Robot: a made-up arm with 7 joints.
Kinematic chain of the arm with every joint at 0, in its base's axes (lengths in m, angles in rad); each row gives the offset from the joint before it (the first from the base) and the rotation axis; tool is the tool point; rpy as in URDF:
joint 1: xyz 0 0 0.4 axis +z
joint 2: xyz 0 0 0 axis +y
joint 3: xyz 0 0 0.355 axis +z
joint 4: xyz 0.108 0 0 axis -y
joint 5: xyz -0.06 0 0.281 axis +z
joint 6: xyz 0 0 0 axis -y
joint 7: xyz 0.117 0 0 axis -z
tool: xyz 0 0 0 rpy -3.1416 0 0
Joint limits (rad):
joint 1: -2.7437..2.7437
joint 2: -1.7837..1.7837
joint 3: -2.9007..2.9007
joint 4: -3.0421..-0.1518
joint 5: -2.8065..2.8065
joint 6: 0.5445..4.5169
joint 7: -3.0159..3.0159
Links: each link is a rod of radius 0.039 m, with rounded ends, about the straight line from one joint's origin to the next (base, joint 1, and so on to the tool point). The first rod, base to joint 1, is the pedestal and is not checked.
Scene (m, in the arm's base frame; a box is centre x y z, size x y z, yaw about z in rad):
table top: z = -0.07
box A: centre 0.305 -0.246 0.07 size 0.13 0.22 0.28 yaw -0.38
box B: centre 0.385 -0.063 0 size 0.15 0.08 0.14 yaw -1.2
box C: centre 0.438 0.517 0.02 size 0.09 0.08 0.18 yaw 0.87
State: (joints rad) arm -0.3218 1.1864 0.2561 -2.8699 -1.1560 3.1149 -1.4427
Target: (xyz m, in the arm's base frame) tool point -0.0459 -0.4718 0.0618
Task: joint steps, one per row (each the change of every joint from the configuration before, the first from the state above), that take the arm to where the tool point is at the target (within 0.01 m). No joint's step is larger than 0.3 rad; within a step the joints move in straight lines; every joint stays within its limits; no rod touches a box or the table.
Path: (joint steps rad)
1: -0.0897 -0.0548 -0.2449 -0.0574 -0.0227 0.0508 -0.0472
2: -0.0898 -0.0549 -0.2450 -0.0574 -0.0228 0.0509 -0.0472
3: -0.0897 -0.0548 -0.2449 -0.0574 -0.0227 0.0508 -0.0472
4: -0.1676 0.0843 -0.0259 0.2628 0.1191 -0.1106 0.0354
5: -0.1677 0.0844 -0.0258 0.2628 0.1192 -0.1106 0.0354
6: -0.1676 0.0843 -0.0259 0.2627 0.1192 -0.1106 0.0354
7: -0.1676 0.0844 -0.0258 0.2628 0.1191 -0.1106 0.0354

